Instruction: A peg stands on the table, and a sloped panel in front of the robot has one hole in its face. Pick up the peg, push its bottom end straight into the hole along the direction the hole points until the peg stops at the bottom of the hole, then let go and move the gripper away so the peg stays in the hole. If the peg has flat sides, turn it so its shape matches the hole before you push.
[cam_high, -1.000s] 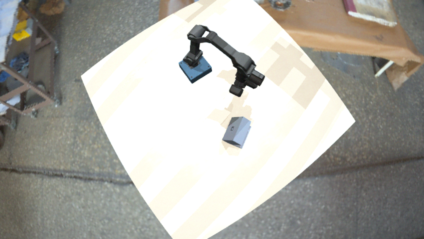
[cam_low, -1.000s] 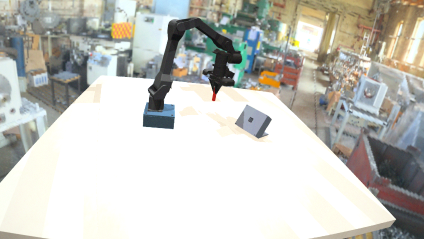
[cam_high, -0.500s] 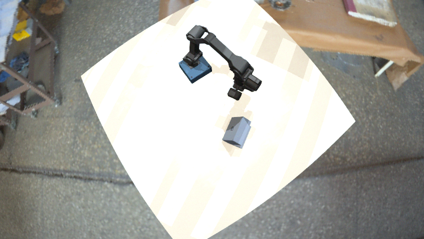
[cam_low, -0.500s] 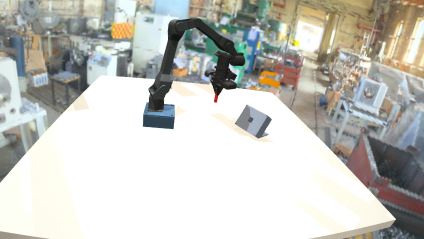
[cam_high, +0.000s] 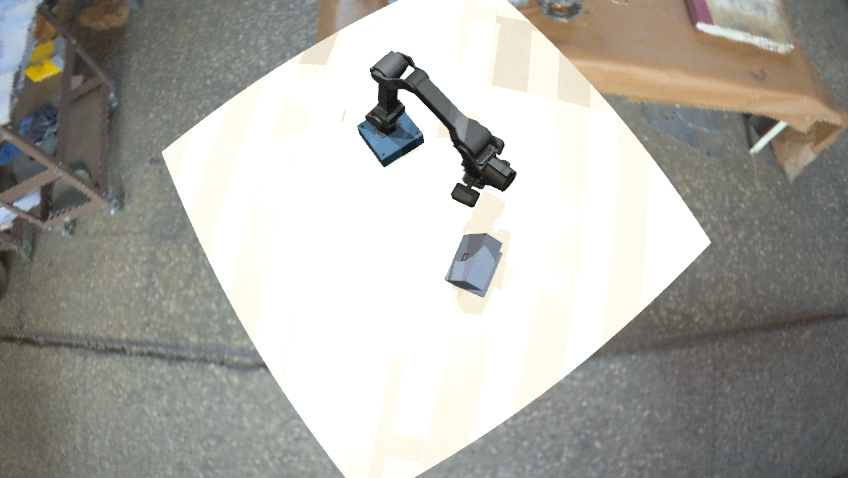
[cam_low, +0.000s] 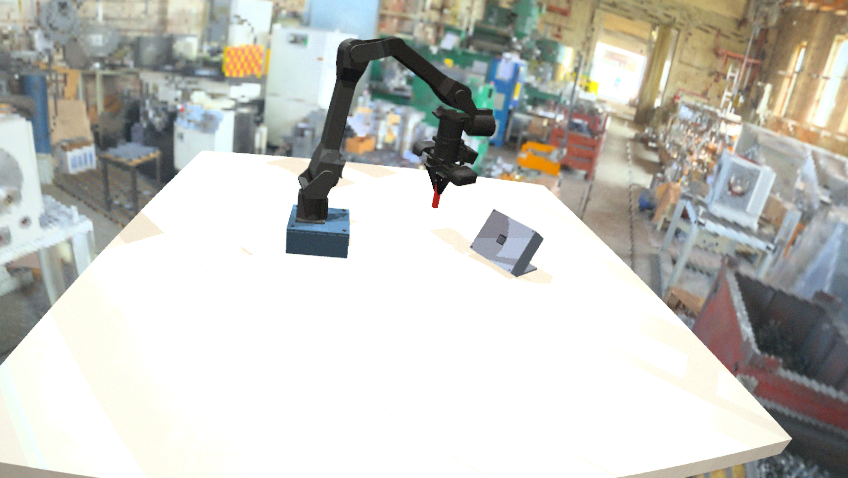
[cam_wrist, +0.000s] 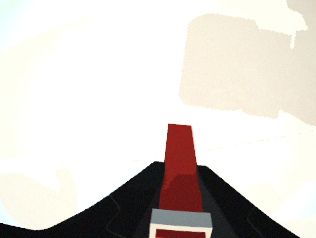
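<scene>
My gripper tip is now 15 cm short of the grey sloped panel, 14 cm to the left of it and 6 cm above it. From my gripper tip the other things lie so: red square peg: 2 cm above.
</scene>
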